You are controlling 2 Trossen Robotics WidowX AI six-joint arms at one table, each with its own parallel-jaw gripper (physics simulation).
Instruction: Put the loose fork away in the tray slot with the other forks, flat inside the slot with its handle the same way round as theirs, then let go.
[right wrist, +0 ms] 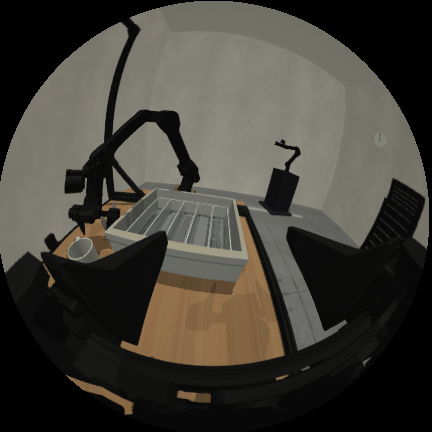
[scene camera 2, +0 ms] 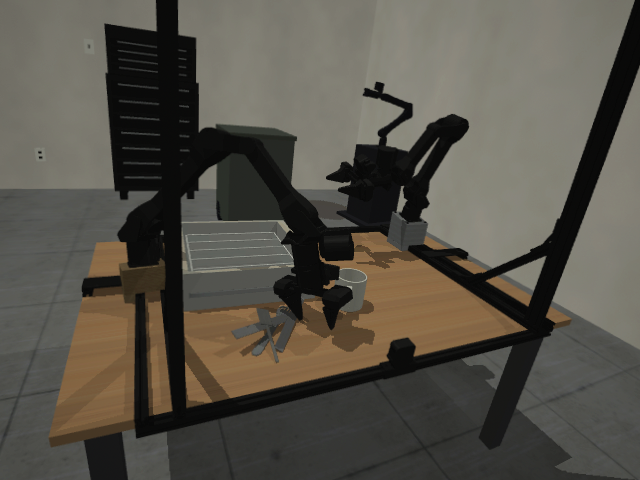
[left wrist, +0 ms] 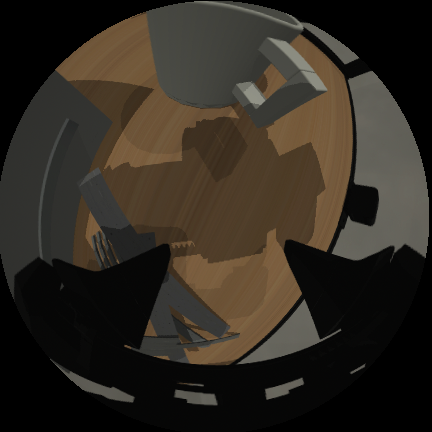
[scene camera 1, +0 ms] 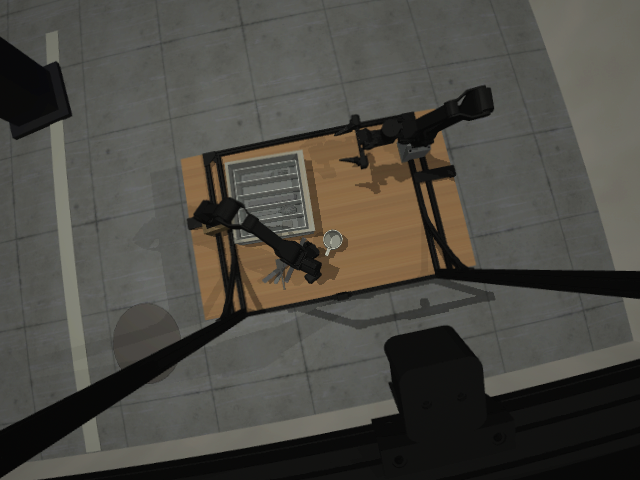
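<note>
The loose fork's tines (left wrist: 99, 248) show at the left of the left wrist view; other pieces and my left finger hide much of its handle. It lies in a crossed pile of grey cutlery (scene camera 2: 285, 333) (left wrist: 107, 200) beside the tray (scene camera 1: 310, 206) (scene camera 2: 232, 289) (right wrist: 200, 252). Cutlery lies in the tray's slots, too small to tell which slot holds forks. My left gripper (scene camera 2: 315, 322) (left wrist: 228, 248) is open and empty, pointing down low over the table, just right of the pile. My right gripper (scene camera 1: 338, 147) (scene camera 2: 332, 183) (right wrist: 228, 235) is open and empty, raised near the back edge.
A pale mug (scene camera 1: 332, 239) (scene camera 2: 353, 291) (left wrist: 210, 55) (right wrist: 82, 250) stands close behind my left gripper, right of the tray's near corner, its handle toward the front. A black frame runs around the table, with a small black block (scene camera 2: 401, 352) on its front bar.
</note>
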